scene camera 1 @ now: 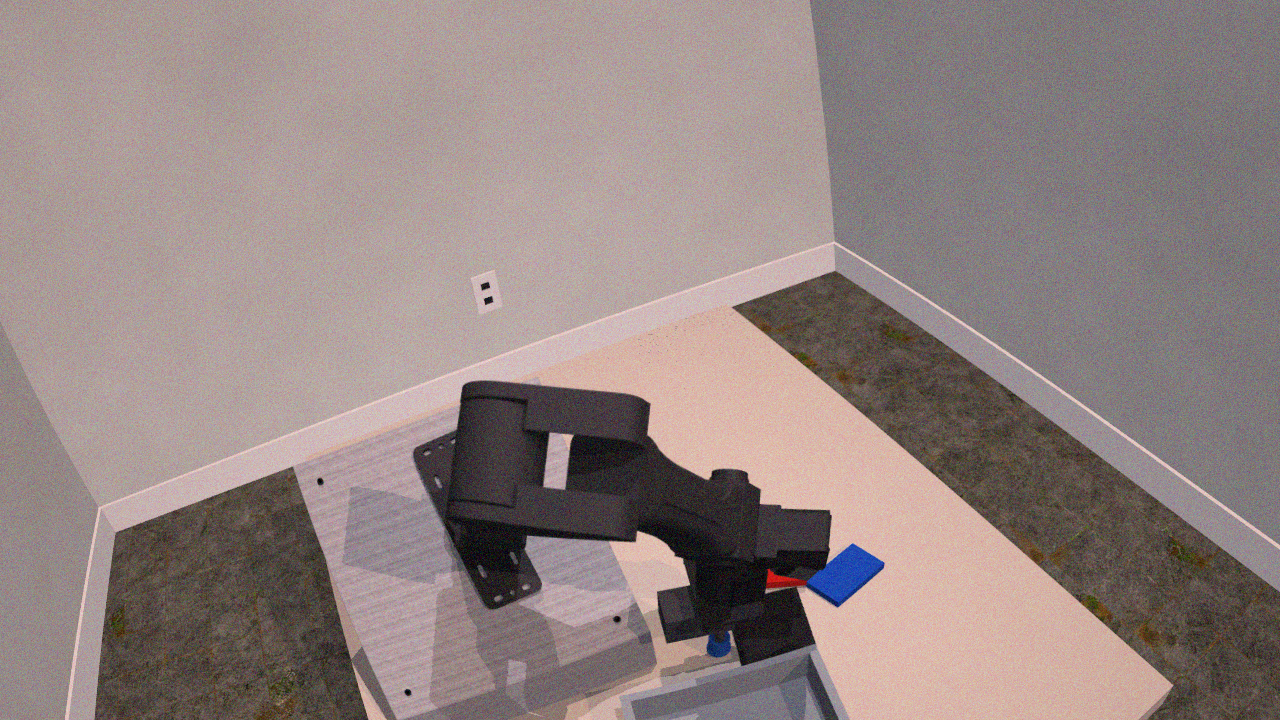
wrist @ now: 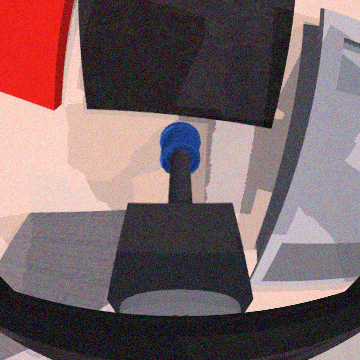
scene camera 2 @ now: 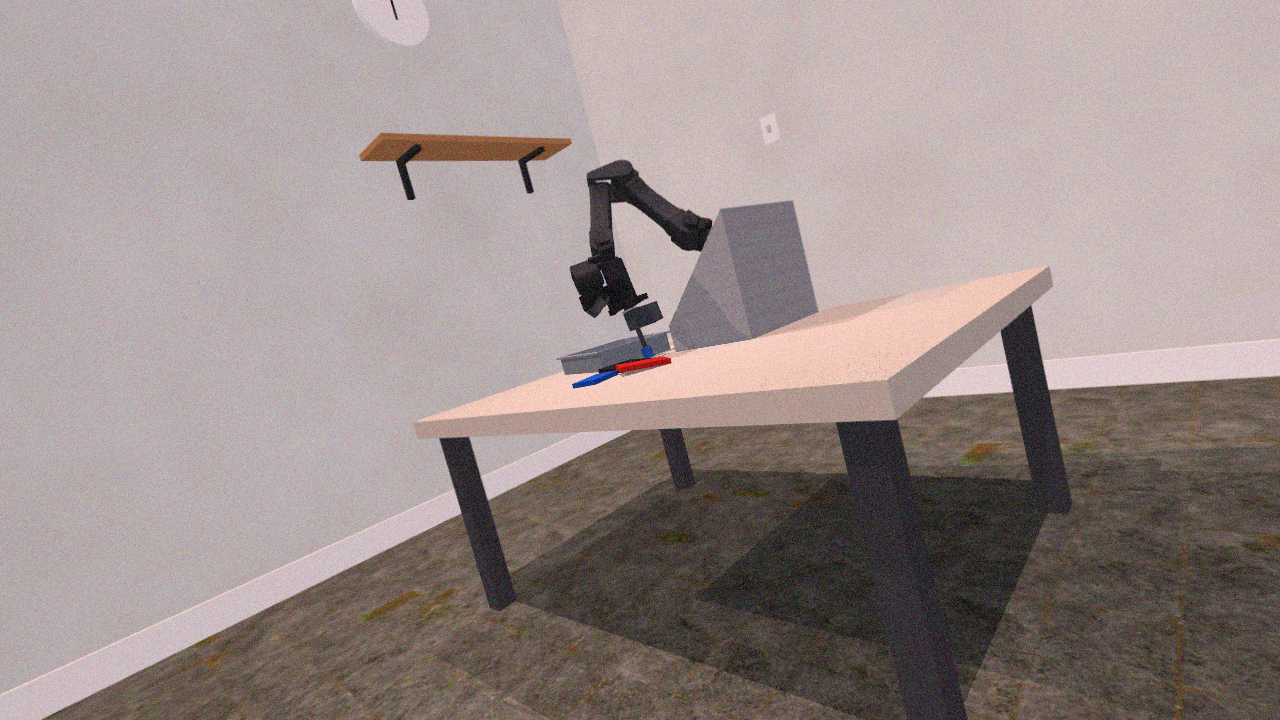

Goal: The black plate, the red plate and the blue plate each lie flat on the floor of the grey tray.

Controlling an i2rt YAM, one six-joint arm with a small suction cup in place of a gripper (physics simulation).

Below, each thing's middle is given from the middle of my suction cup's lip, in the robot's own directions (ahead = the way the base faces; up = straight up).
My suction cup is now 120 mm short of the red plate [wrist: 40, 40], 90 mm to the right of it and 10 mm above it. Also, from my suction cup: blue plate [scene camera 1: 849, 571]: 190 mm ahead, 10 mm to the left, 10 mm below; black plate [scene camera 1: 784, 628]: 60 mm ahead, 20 mm to the right, 10 mm below; grey tray [scene camera 1: 800, 677]: 70 mm behind, 180 mm to the right, 10 mm above.
